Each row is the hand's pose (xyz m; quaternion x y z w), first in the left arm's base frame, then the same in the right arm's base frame.
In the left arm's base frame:
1: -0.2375 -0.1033 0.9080 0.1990 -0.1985 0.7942 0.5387
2: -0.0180 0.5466 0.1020 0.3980 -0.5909 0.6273 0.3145
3: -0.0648 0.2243 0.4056 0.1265 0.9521 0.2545 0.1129
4: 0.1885 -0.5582 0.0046 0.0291 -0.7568 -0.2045 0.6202
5: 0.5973 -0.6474 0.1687 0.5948 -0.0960 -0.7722 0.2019
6: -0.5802 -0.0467 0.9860 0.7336 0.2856 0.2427 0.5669
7: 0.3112 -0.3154 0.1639 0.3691 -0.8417 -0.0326 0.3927
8: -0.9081 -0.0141 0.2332 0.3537 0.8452 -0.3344 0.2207
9: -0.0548 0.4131 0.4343 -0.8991 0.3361 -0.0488 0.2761
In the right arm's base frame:
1: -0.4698 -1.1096 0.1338 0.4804 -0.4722 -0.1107 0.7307
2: 0.4294 -0.6911 -0.2355 0.1648 -0.7744 -0.3090 0.5270
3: 0.0188 -0.8346 -0.1403 -0.8031 -0.2939 -0.5026 0.1263
4: -0.5636 -0.3019 -0.6033 -0.2125 -0.1064 -0.8921 0.3843
5: -0.7013 -0.5522 -0.9502 -0.1090 -0.0262 0.7352 0.6685
6: -0.4490 -1.0836 0.4883 -0.9063 0.2842 0.3119 0.0228
7: -0.3932 -0.5647 -0.6388 -0.1639 -0.5203 -0.8051 0.2329
8: -0.1509 -0.3224 0.5715 -0.7291 -0.4282 -0.0208 0.5335
9: 0.1847 -0.9267 -0.1164 -0.1039 0.8467 0.2356 0.4656

